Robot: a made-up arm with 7 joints. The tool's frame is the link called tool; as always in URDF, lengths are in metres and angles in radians. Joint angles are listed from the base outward. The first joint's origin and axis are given. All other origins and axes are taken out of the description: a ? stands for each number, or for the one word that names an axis. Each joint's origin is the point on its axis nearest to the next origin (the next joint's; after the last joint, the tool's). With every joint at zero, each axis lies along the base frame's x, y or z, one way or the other. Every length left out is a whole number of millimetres.
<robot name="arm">
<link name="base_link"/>
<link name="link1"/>
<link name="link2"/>
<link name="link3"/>
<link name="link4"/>
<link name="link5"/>
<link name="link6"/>
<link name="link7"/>
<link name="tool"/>
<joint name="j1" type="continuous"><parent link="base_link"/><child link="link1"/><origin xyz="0.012 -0.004 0.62"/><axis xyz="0 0 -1"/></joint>
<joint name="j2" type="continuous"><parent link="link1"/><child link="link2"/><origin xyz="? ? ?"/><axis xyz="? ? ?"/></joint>
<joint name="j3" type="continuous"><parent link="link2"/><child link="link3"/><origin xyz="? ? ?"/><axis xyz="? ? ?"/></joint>
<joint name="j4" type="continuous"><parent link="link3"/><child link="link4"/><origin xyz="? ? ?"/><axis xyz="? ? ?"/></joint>
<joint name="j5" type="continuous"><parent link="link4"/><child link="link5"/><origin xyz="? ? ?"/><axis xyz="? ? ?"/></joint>
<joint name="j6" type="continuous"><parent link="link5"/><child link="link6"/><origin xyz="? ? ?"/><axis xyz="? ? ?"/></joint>
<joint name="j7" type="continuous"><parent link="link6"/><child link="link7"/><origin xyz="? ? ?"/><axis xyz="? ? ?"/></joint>
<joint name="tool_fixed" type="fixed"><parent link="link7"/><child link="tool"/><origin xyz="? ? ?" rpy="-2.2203 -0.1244 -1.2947"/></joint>
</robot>
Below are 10 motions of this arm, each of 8 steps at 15 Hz.
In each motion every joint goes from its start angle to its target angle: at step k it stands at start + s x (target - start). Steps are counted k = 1, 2, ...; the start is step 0. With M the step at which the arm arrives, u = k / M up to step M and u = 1 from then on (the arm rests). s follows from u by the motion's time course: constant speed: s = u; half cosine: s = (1 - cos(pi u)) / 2; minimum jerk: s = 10 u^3 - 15 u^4 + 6 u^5.
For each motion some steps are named. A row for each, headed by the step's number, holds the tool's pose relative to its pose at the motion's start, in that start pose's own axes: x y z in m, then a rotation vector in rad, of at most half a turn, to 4 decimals.
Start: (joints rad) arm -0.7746 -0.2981 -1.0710 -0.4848 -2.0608 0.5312 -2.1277
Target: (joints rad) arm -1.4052 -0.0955 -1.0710 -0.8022 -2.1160 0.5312 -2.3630
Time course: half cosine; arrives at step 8
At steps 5, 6, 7, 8:
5: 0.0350 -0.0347 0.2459 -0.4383 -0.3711 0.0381
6: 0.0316 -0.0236 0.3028 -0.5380 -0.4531 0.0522
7: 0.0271 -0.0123 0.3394 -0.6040 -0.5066 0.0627
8: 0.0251 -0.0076 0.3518 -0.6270 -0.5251 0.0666

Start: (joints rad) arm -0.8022 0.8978 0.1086 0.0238 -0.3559 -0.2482 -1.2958
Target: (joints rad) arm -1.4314 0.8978 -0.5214 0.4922 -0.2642 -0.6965 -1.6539
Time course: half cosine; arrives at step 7
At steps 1, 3, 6, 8:
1: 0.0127 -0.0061 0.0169 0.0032 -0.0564 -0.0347
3: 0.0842 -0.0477 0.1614 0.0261 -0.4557 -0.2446
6: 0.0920 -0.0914 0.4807 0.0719 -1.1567 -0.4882
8: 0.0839 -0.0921 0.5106 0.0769 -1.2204 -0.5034

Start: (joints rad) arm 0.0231 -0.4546 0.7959 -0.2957 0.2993 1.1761 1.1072
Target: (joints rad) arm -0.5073 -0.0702 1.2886 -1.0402 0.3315 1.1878 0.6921
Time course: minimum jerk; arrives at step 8
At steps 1, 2, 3, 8:
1: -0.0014 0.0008 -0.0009 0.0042 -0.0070 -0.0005
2: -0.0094 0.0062 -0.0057 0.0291 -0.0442 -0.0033
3: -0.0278 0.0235 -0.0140 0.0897 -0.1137 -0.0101
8: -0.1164 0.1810 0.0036 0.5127 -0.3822 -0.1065

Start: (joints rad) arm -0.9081 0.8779 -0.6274 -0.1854 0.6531 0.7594 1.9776
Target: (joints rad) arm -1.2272 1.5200 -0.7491 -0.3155 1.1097 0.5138 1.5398
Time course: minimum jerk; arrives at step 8
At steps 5, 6, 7, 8:
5: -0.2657 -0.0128 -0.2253 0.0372 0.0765 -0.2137
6: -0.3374 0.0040 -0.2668 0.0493 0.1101 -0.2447
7: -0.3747 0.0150 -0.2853 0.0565 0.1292 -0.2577
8: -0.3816 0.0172 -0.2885 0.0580 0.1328 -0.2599

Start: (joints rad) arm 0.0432 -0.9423 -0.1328 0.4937 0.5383 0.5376 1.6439
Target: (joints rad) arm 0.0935 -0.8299 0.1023 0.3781 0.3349 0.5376 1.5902
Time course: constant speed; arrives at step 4
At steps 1, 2, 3, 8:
1: -0.0061 -0.0121 -0.0038 -0.0238 -0.0100 -0.0161
2: -0.0118 -0.0231 -0.0075 -0.0467 -0.0197 -0.0283
3: -0.0172 -0.0331 -0.0113 -0.0681 -0.0290 -0.0368
8: -0.0221 -0.0419 -0.0154 -0.0880 -0.0377 -0.0419

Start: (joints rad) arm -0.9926 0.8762 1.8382 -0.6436 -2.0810 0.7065 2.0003
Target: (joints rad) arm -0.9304 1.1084 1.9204 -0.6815 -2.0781 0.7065 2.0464
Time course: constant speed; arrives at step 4
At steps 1, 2, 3, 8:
1: -0.0379 -0.0292 -0.0093 0.0033 0.0313 -0.0569
2: -0.0777 -0.0557 -0.0184 0.0088 0.0622 -0.1135
3: -0.1190 -0.0794 -0.0276 0.0166 0.0927 -0.1699
8: -0.1618 -0.1000 -0.0367 0.0266 0.1227 -0.2259

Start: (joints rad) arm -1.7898 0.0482 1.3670 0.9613 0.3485 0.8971 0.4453
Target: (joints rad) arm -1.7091 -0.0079 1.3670 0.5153 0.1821 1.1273 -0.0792
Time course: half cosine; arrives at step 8
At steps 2, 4, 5, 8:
2: 0.0181 0.0218 -0.0002 0.0384 -0.0956 -0.0652
4: 0.0606 0.0748 0.0073 0.1364 -0.3120 -0.2281
5: 0.0822 0.1033 0.0159 0.1918 -0.4200 -0.3195
8: 0.1143 0.1485 0.0361 0.2833 -0.5797 -0.4711

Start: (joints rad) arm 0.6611 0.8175 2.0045 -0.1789 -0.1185 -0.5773 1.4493
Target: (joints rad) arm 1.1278 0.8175 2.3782 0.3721 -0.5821 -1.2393 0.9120
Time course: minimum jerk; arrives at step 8
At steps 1, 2, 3, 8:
1: -0.0065 0.0030 0.0032 0.0030 -0.0027 -0.0081
2: -0.0405 0.0195 0.0227 0.0168 -0.0171 -0.0510
3: -0.0991 0.0528 0.0690 0.0331 -0.0422 -0.1278
8: -0.2055 0.1829 0.3323 0.0527 -0.0846 -0.2986

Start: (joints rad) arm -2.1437 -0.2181 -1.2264 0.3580 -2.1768 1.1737 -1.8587
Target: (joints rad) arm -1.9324 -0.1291 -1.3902 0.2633 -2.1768 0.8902 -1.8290
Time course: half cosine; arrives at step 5
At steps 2, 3, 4, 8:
2: -0.0112 -0.0007 0.0203 -0.0694 0.0783 -0.0606
3: -0.0189 -0.0015 0.0405 -0.1331 0.1495 -0.1122
4: -0.0235 -0.0023 0.0580 -0.1860 0.2076 -0.1519
8: -0.0249 -0.0026 0.0650 -0.2064 0.2299 -0.1665

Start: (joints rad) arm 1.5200 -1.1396 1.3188 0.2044 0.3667 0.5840 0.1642
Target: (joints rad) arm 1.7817 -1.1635 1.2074 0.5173 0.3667 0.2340 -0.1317
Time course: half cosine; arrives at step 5
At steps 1, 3, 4, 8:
1: -0.0012 0.0069 -0.0018 0.0299 -0.0118 -0.0192
3: -0.0121 0.0488 -0.0073 0.1997 -0.0678 -0.1473
4: -0.0190 0.0682 -0.0070 0.2718 -0.0853 -0.2128
8: -0.0219 0.0756 -0.0064 0.2985 -0.0908 -0.2390

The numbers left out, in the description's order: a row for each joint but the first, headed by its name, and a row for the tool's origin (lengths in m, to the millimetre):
j2: xyz 0.027 -0.033 0, axis 0 1 0
j3: xyz 0.007 0 0.366, axis 0 0 -1
j4: xyz -0.012 0.019 0, axis 0 1 0
j5: xyz 0.017 0 0.363, axis 0 0 -1
j6: xyz 0.017 -0.001 0, axis 0 1 0
j7: xyz 0.005 0 0.064, axis 0 0 -1
tool: xyz -0.018 0.006 0

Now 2 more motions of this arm.
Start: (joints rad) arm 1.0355 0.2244 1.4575 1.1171 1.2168 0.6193 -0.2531
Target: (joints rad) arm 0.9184 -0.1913 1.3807 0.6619 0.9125 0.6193 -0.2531
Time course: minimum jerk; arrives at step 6
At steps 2, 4, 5, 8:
2: 0.0525 0.0099 -0.0104 0.0509 -0.1328 -0.1311
4: 0.2123 0.0047 -0.0045 0.1872 -0.5053 -0.4838
5: 0.2613 -0.0073 0.0078 0.2276 -0.6193 -0.5847
8: 0.2712 -0.0104 0.0109 0.2358 -0.6427 -0.6049

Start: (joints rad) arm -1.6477 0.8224 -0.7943 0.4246 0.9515 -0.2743 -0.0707
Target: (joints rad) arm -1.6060 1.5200 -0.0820 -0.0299 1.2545 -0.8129 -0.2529
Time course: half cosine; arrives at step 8
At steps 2, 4, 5, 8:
2: 0.0410 -0.0216 0.0572 -0.0195 0.0667 0.0773
4: 0.1093 -0.0509 0.1979 -0.0980 0.2959 0.1714
5: 0.1279 -0.0572 0.2735 -0.1560 0.4446 0.1594
8: 0.1316 -0.0580 0.3946 -0.2638 0.6918 0.0408

